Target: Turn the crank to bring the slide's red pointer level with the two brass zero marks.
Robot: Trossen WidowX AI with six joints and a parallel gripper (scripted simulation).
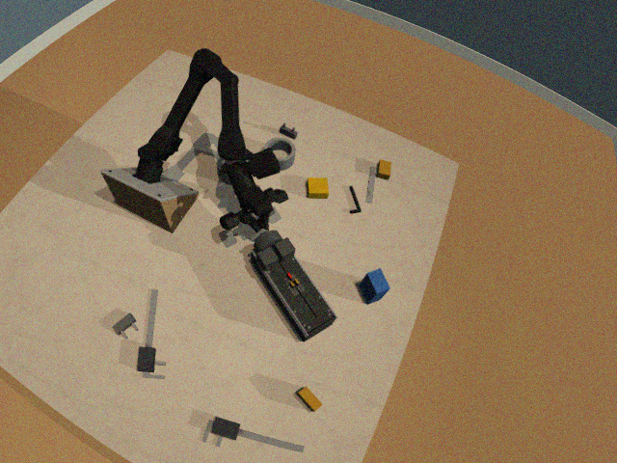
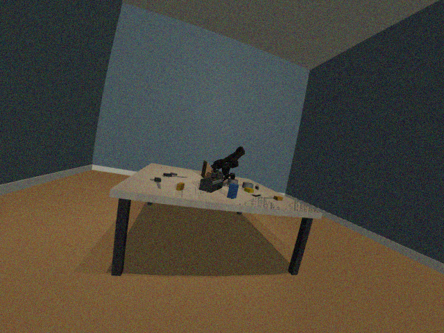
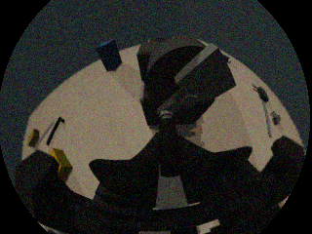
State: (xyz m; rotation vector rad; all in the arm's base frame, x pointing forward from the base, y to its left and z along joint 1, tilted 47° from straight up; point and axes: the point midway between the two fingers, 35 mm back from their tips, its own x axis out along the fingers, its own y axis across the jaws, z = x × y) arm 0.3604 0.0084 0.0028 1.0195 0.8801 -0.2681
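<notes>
The crank handle is 10 mm behind my gripper tip, 10 mm to the left of it and 30 mm above it. Round my gripper tip: yellow block (70 mm ahead, 230 mm to the left, 30 mm below); then red pointer (100 mm ahead, 100 mm to the right, 40 mm above); then black hex key (200 mm ahead, 230 mm to the left, 40 mm below).
</notes>
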